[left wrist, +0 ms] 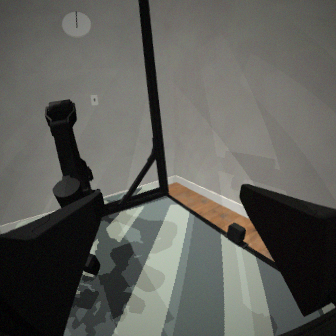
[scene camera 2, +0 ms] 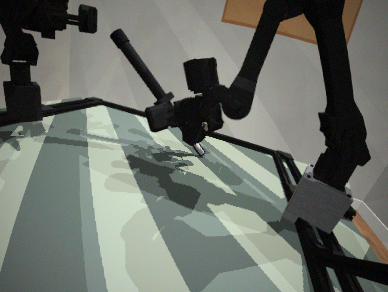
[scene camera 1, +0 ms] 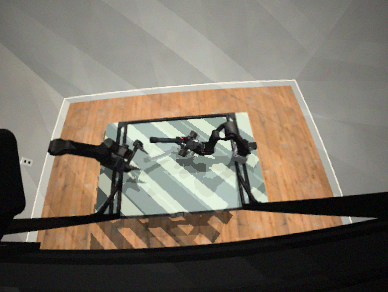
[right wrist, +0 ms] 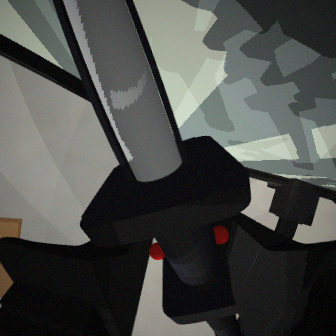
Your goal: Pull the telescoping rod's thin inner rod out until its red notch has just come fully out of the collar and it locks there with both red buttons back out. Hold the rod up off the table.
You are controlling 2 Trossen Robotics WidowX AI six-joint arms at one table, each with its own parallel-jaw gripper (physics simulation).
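Note:
The telescoping rod (scene camera 1: 165, 140) (scene camera 2: 142, 67) is up off the table, a long dark shaft tilted up to the left, with a short silver end below the gripper in scene camera 2. The right wrist view shows its wide grey tube (right wrist: 135, 110), a black collar (right wrist: 172, 200) and two red buttons (right wrist: 157, 251) (right wrist: 220, 235) standing out on either side. No red notch can be made out. My right gripper (scene camera 1: 189, 143) (scene camera 2: 181, 117) (right wrist: 183, 204) is shut on the rod near the collar. My left gripper (scene camera 1: 140, 157) (left wrist: 173, 195) is open and empty, close to the rod's capped left end.
A black frame (scene camera 1: 175, 119) (left wrist: 152, 100) runs along the table edges and rises at a corner. A striped pattern of light and shadow covers the table (scene camera 1: 165, 195) (scene camera 2: 115, 260). Black beams (scene camera 1: 310, 204) cross in front of scene camera 1.

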